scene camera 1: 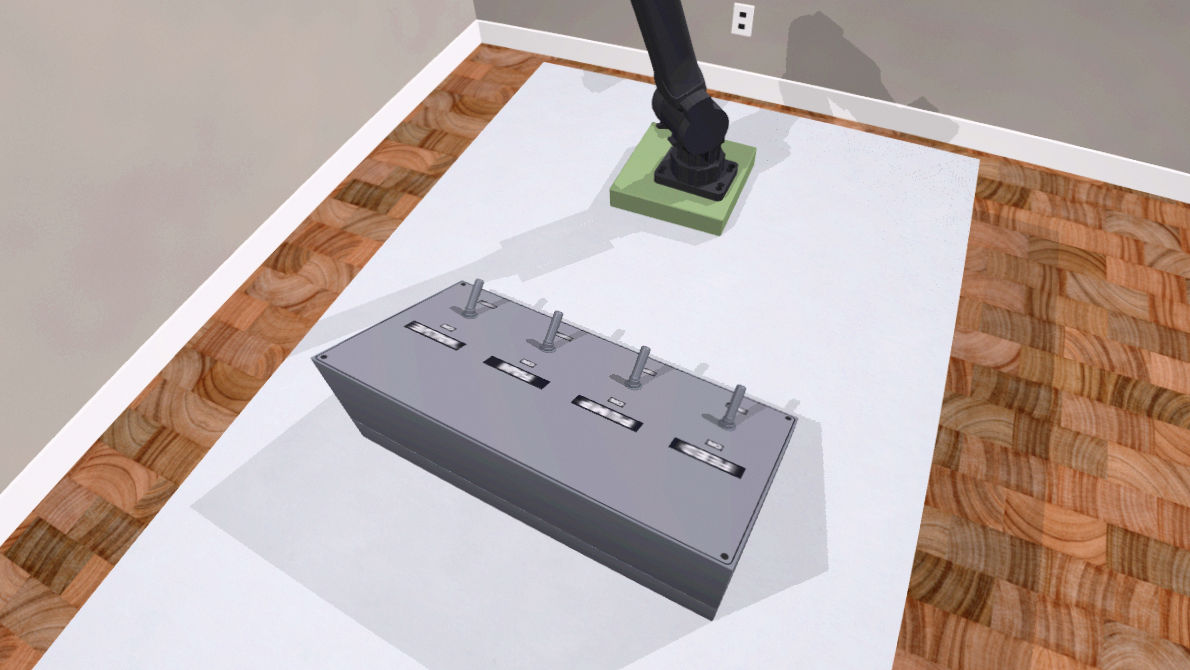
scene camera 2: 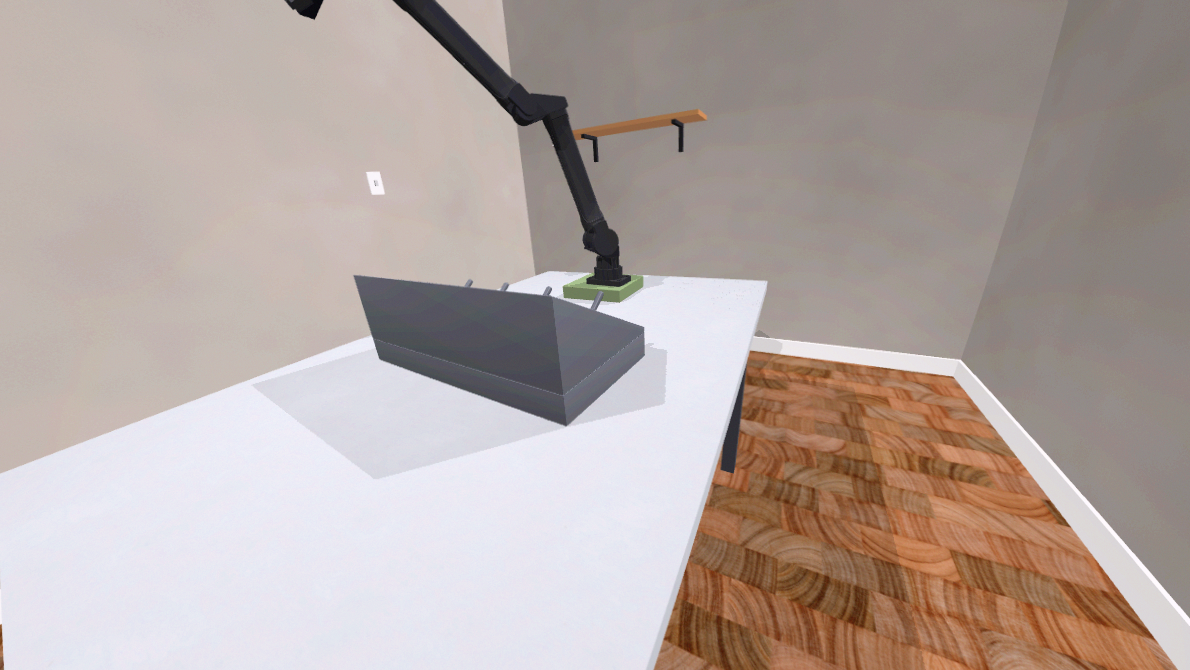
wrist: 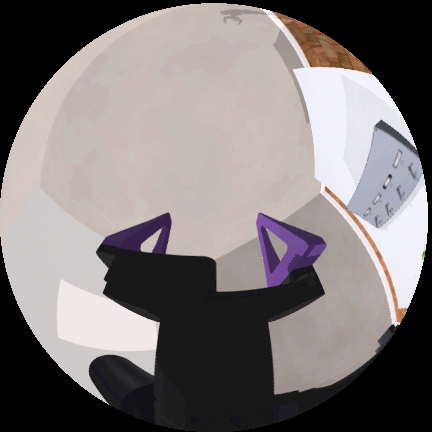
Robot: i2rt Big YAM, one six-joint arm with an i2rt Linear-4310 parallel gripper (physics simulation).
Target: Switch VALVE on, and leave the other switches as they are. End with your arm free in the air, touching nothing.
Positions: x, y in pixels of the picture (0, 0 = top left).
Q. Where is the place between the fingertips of my gripper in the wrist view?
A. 213, 217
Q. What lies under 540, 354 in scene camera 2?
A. A grey switch box.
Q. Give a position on a grey switch box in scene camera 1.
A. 648, 478
